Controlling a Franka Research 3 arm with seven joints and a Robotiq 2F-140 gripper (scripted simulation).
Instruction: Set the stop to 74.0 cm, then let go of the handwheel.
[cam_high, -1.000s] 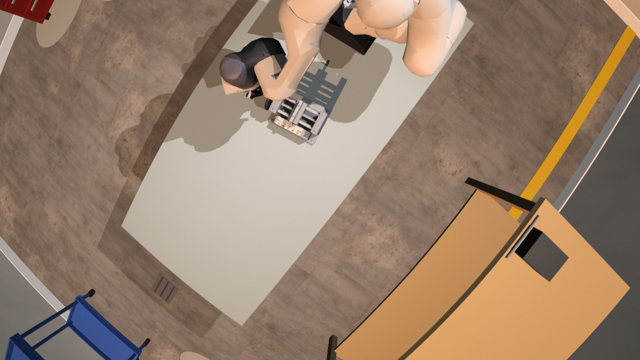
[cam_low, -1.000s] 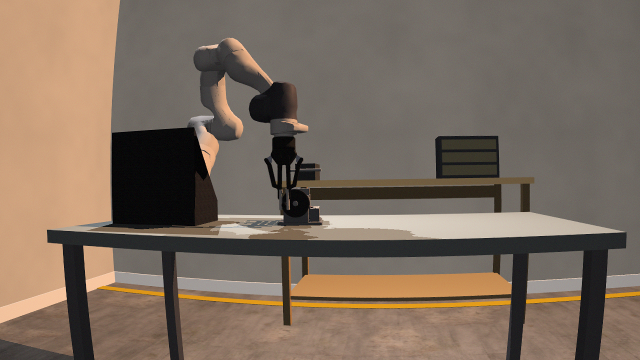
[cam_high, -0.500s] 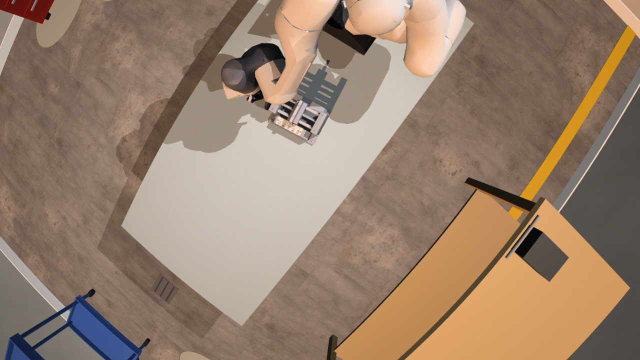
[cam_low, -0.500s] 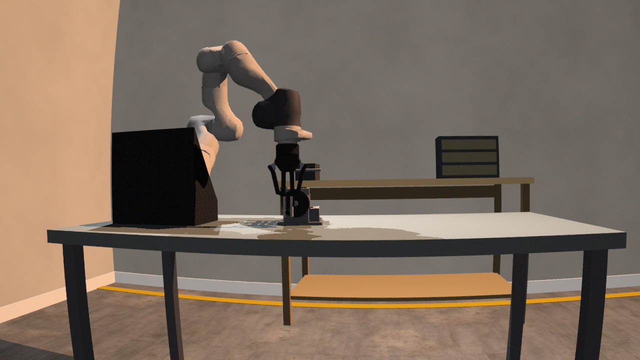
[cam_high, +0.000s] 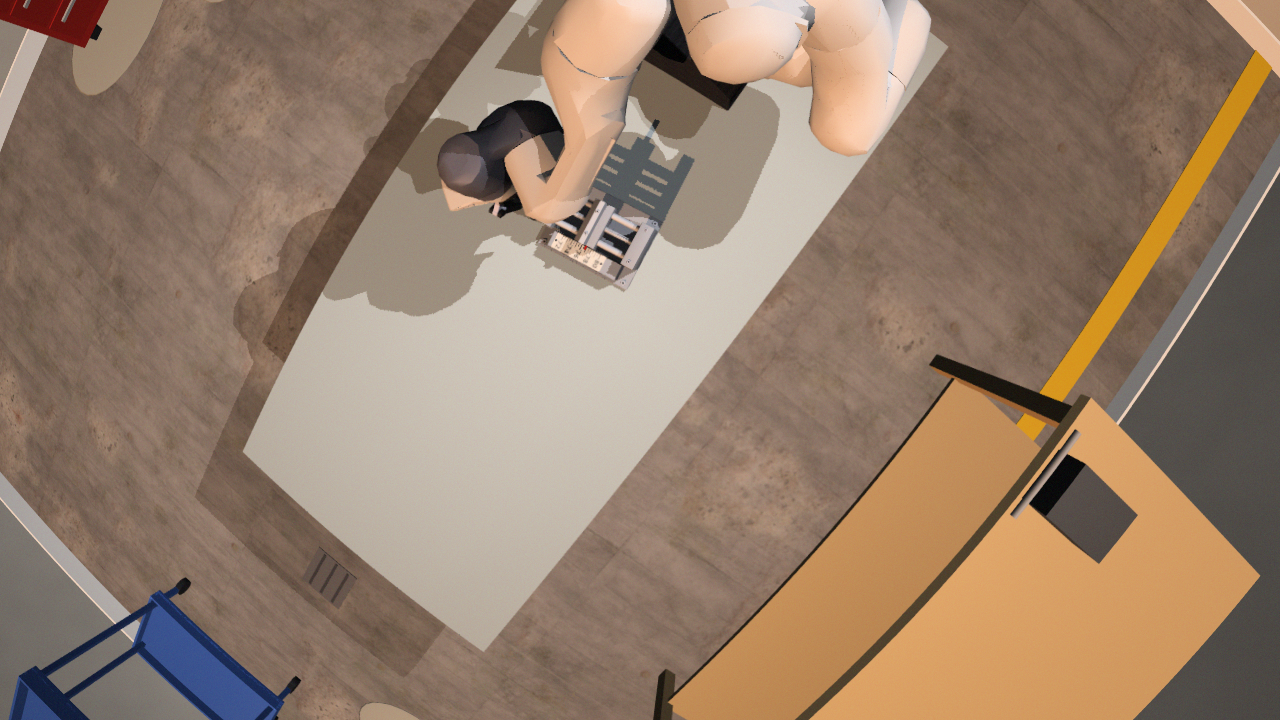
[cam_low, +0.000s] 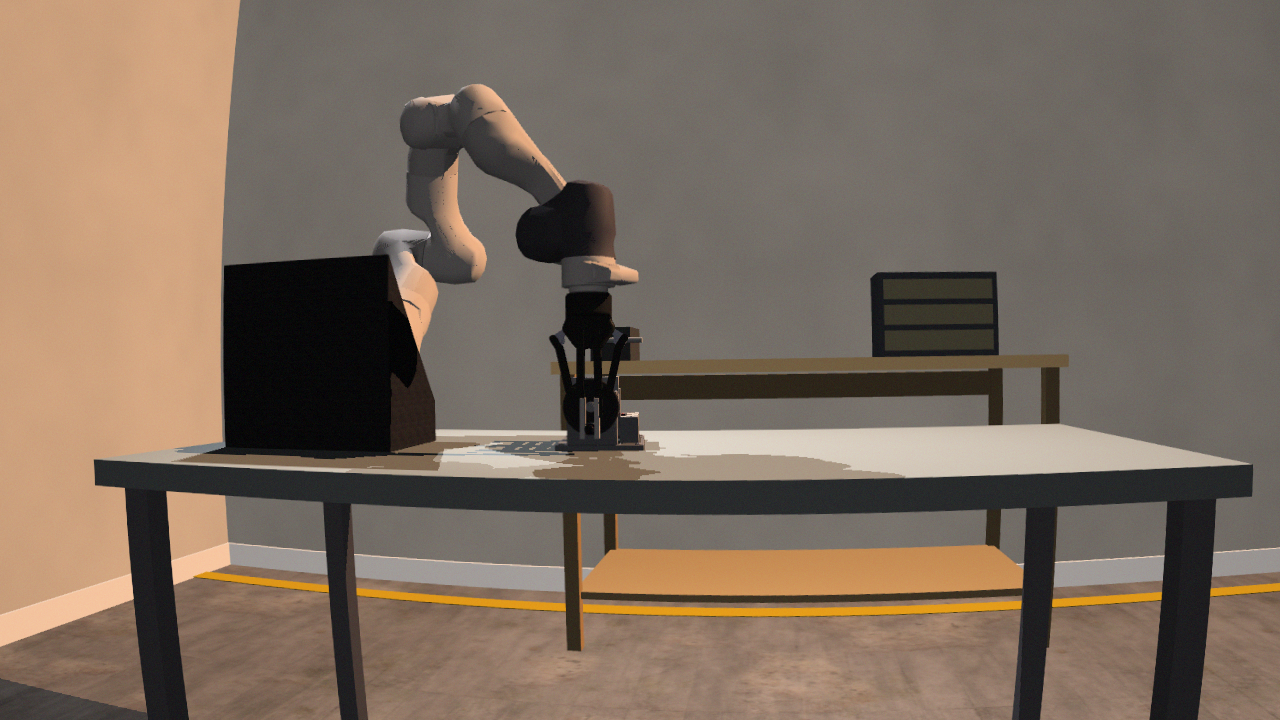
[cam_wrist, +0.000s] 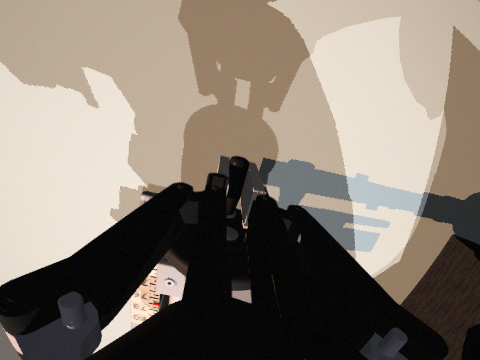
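The black handwheel is 2 cm to the left of my hand and 1 cm below it.
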